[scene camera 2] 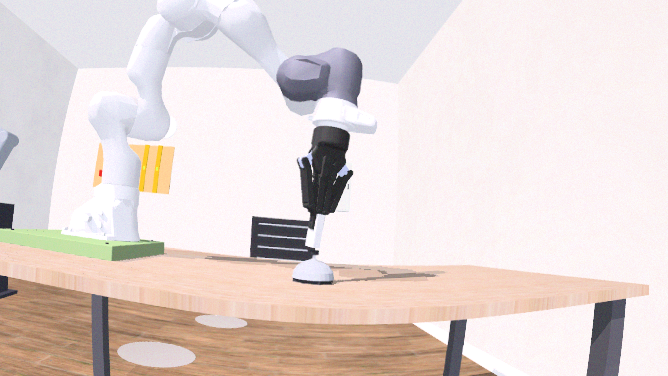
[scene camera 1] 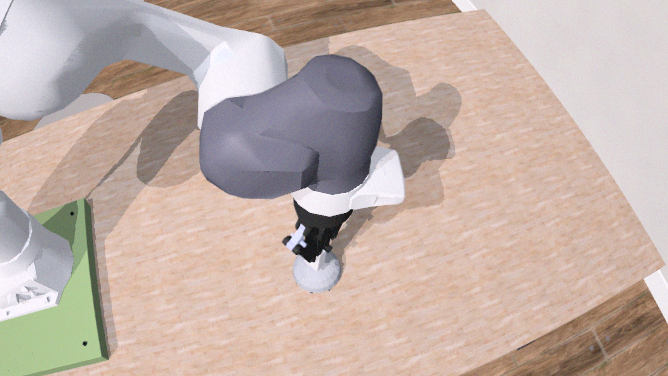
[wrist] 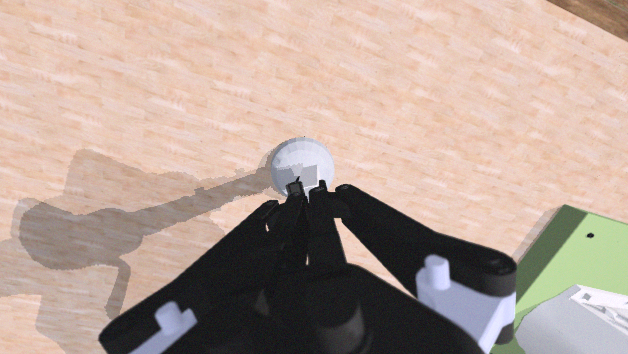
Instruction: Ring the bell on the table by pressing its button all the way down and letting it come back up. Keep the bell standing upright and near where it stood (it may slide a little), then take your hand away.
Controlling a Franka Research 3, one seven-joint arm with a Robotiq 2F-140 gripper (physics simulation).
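Observation:
The bell is a light grey dome on a thin dark base, standing upright on the table. Its small black button shows at the top of the dome in the scene camera 2 view. My gripper is shut and empty, pointing down over the bell. In the scene camera 2 view its pale fingertip meets the top of the button or is right at it; contact is hard to tell. The fingers largely hide the button in the scene camera 1 and wrist views.
The arm's base stands on a green block, well off to one side of the bell. A dark slatted chair back stands behind the table. The arm's shadow falls across the tabletop beside the bell.

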